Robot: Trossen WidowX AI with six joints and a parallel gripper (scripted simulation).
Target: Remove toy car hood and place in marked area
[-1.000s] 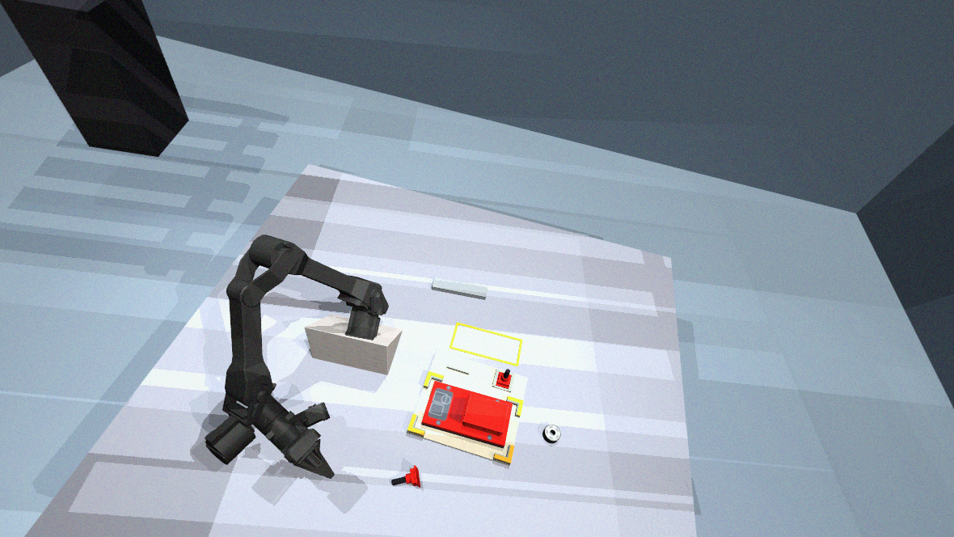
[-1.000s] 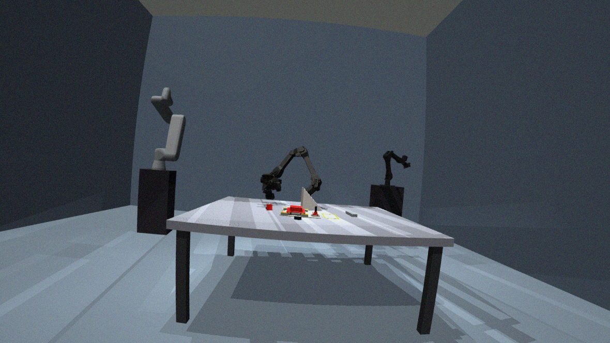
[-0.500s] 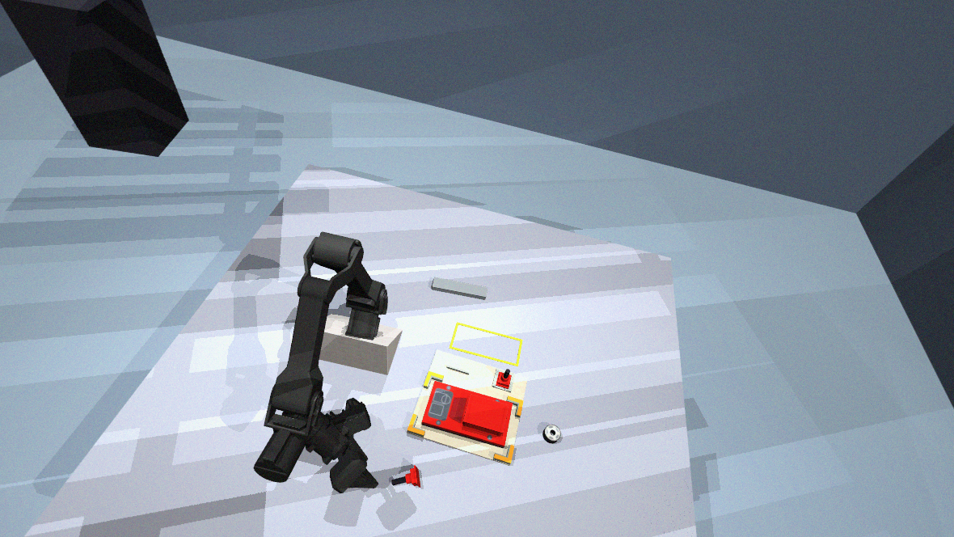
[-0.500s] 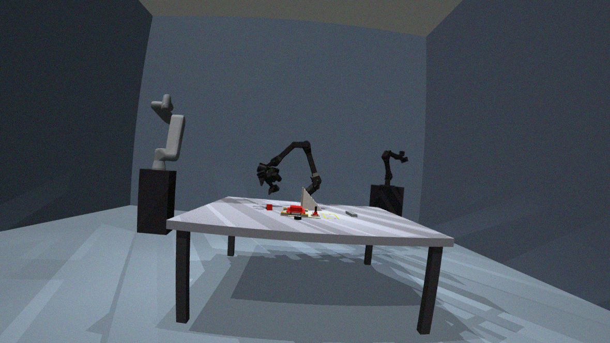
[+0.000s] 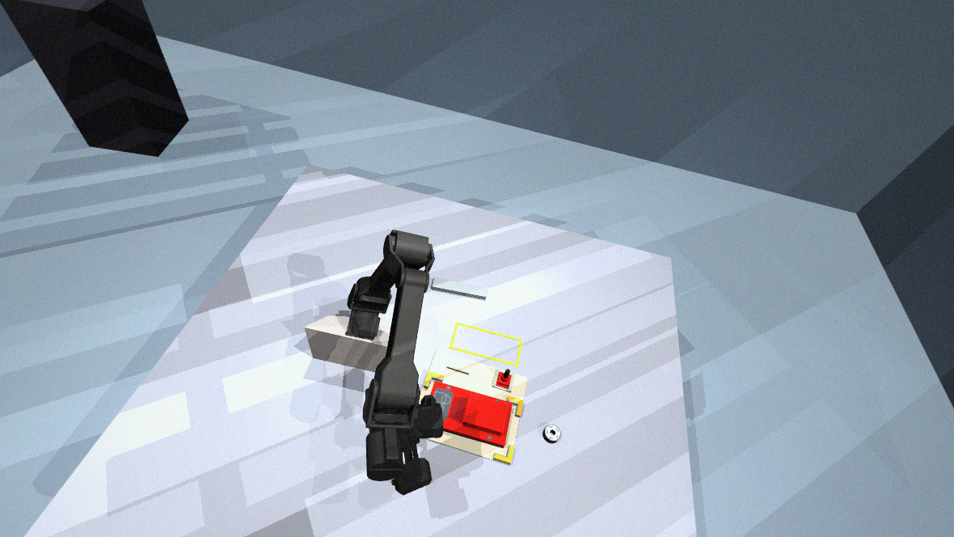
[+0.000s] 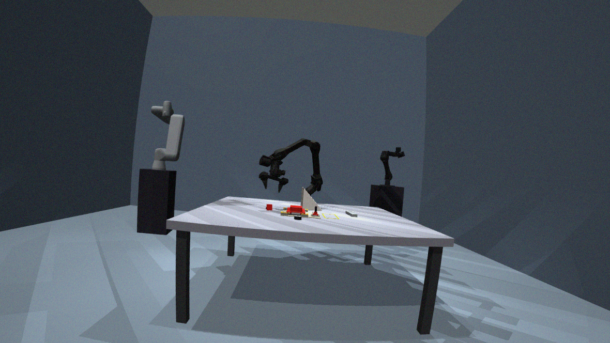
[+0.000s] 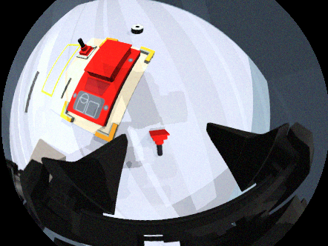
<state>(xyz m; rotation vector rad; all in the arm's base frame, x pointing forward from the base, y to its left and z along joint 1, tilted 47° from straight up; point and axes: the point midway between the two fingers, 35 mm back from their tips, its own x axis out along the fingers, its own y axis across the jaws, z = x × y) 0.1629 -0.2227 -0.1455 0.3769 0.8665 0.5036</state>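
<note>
My gripper tip is 13 cm short of the flat red hood, 13 cm to the right of it and 8 cm above it. Also, from my gripper tip: small wheel: 30 cm ahead, 12 cm to the left, 12 cm below.
</note>
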